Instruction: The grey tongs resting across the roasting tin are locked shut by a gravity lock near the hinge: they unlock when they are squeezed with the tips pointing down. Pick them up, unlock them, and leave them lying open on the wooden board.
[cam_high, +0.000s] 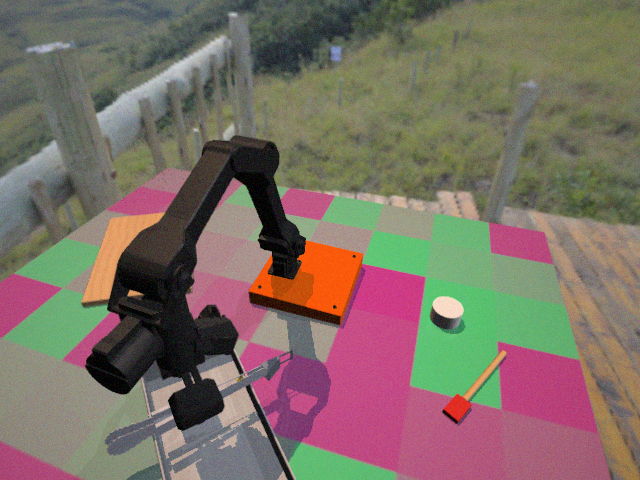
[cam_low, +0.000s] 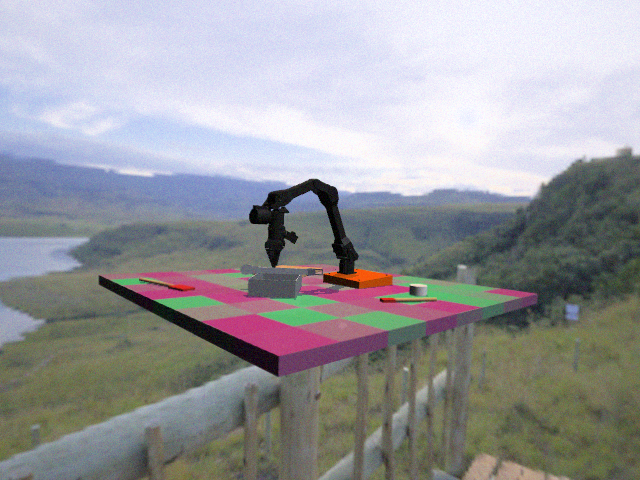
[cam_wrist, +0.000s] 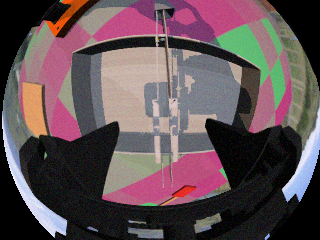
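Now: the roasting tin 60 mm below my gripper tip and 30 mm to the left of it. Round my gripper tip: wooden board (390 mm behind, 380 mm to the right, 80 mm below); red-tipped tool (310 mm ahead, 230 mm to the right, 80 mm below); white cylinder (390 mm to the left, 380 mm behind, 70 mm below).
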